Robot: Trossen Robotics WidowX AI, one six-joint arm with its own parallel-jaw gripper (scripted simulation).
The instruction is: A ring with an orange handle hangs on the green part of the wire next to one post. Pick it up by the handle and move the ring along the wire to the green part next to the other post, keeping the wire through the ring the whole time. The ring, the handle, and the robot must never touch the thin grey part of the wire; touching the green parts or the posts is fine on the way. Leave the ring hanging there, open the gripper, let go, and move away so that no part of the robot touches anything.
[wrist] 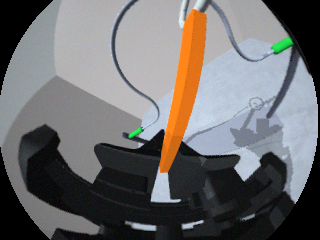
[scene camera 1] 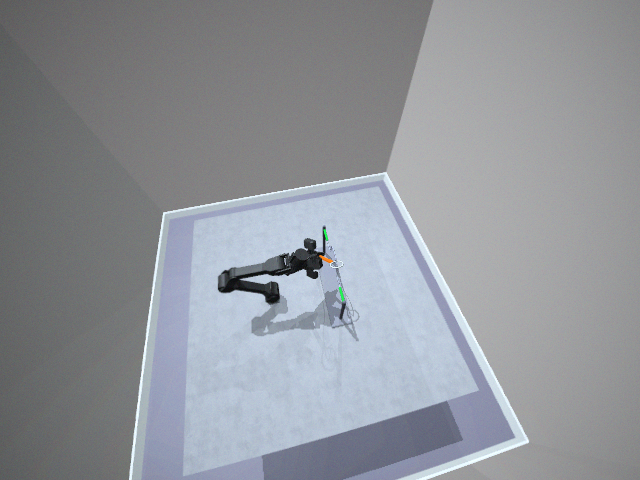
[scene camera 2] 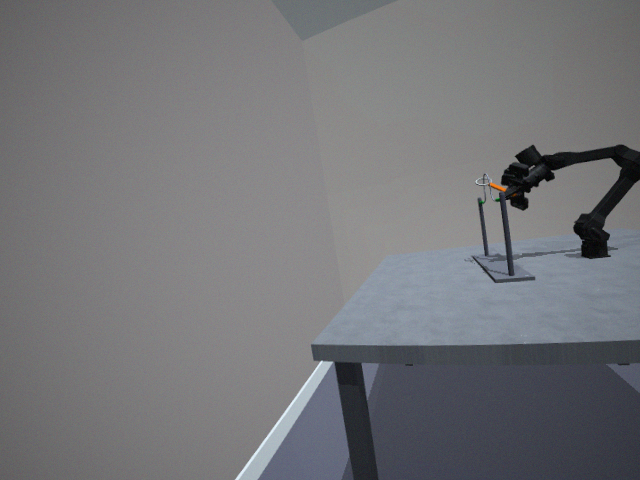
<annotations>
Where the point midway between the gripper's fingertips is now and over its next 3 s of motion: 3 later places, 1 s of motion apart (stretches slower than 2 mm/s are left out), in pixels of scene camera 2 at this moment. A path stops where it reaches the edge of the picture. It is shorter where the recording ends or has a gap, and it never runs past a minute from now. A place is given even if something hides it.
My gripper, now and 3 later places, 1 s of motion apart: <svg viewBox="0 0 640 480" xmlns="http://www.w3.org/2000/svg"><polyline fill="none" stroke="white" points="502,198 500,205 497,205 494,201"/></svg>
</annotations>
